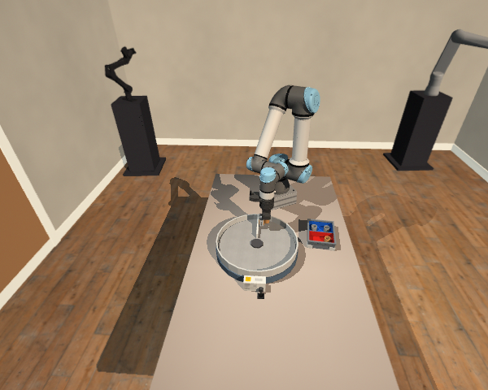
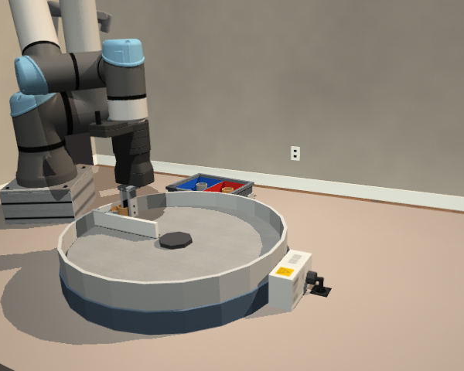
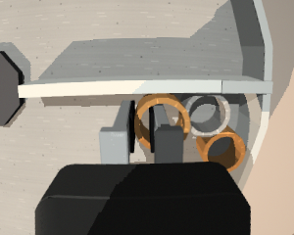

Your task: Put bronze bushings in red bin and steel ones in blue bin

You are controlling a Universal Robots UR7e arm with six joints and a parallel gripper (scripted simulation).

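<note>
Now: hand 3 cm short of the bin, 33 cm to the right of it and 7 cm above it. Round my hand: round turntable 12 cm ahead, 3 cm to the right, 4 cm below.
</note>
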